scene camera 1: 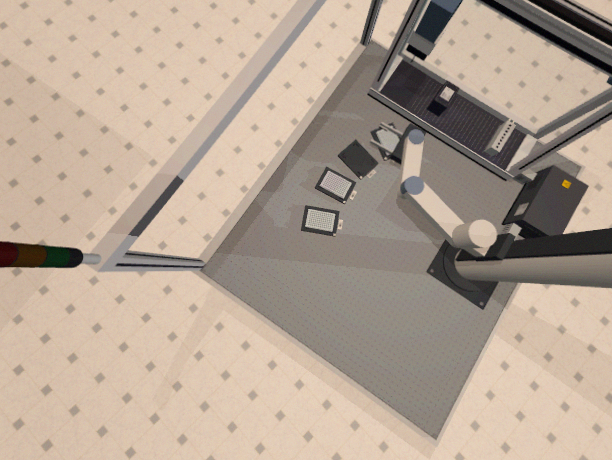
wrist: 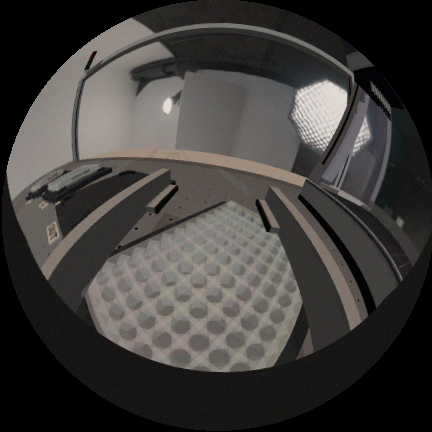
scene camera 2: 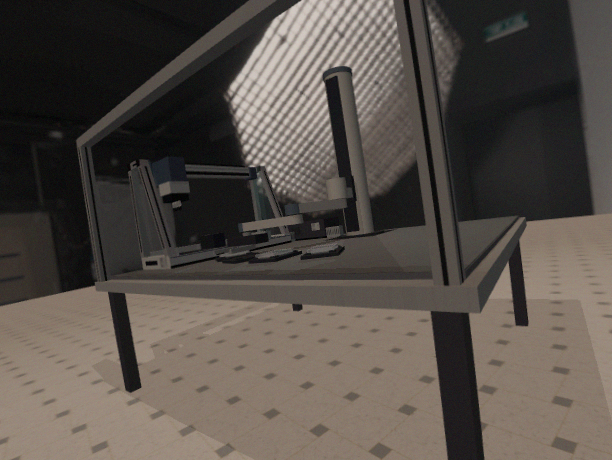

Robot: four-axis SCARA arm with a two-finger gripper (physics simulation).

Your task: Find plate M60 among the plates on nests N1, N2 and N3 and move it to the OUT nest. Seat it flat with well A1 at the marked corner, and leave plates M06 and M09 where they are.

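Frame: origin at the arm's base, x right, y ahead, z up, level; metres.
Where they show: gripper, fingertip midpoint: (scene camera 1: 375, 132) (wrist: 218, 185) (scene camera 2: 222, 252); arm's base at its link origin: (scene camera 1: 468, 263).
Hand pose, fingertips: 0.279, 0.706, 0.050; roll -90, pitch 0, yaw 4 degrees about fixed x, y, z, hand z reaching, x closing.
Things, the pixels of their centre, and the offset from my fingertips, as dx, dy, dz. "spot": a spot on its surface instead. Level surfaces: height alone.
- clear-welled plate at the middle of its body: (wrist: 222, 275) (scene camera 2: 234, 253) (scene camera 1: 389, 140) +0.016, -0.078, -0.018
- black OUT nest at the middle of its body: (wrist: 108, 191) (scene camera 2: 247, 257) (scene camera 1: 358, 159) -0.149, -0.003, -0.028
- second plate at the middle of its body: (wrist: 72, 175) (scene camera 2: 275, 253) (scene camera 1: 335, 184) -0.322, +0.016, -0.018
- third plate at the middle of its body: (scene camera 2: 323, 248) (wrist: 46, 179) (scene camera 1: 320, 220) -0.507, -0.020, -0.018
- framed dark deck at its surface level: dz +0.012
- black box at a spot on its surface: (scene camera 1: 550, 200) spot: +0.116, -0.803, +0.078
- frame post at the middle of its body: (scene camera 2: 425, 103) (scene camera 1: 169, 263) (wrist: 74, 119) -0.984, +0.318, +0.240
A clear-welled plate (scene camera 1: 386, 140) (wrist: 200, 280) lies in the nest nearest the arm's end; dark nest edges show beside it in the wrist view. My gripper (scene camera 1: 380, 133) (wrist: 218, 185) is open around this plate. The left finger pad stands apart from the plate's edge, and the right one overlaps it in the view. The black OUT nest (scene camera 1: 358, 159) (wrist: 80, 200) is bare beside it. A second plate (scene camera 1: 336, 184) (scene camera 2: 274, 254) (wrist: 75, 180) and a third plate (scene camera 1: 320, 220) (scene camera 2: 322, 249) (wrist: 45, 181) sit in nests farther along. Plate IDs and well A1 are not legible.
A framed dark deck (scene camera 1: 465, 117) runs behind the nests and bears small blocks. A black box (scene camera 1: 550, 200) with a yellow label stands near the arm's column (scene camera 1: 540, 270) (scene camera 2: 357, 160). The arm links (scene camera 1: 435, 212) (scene camera 2: 272, 223) reach over the table. A frame post (scene camera 2: 435, 150) stands at the table corner.
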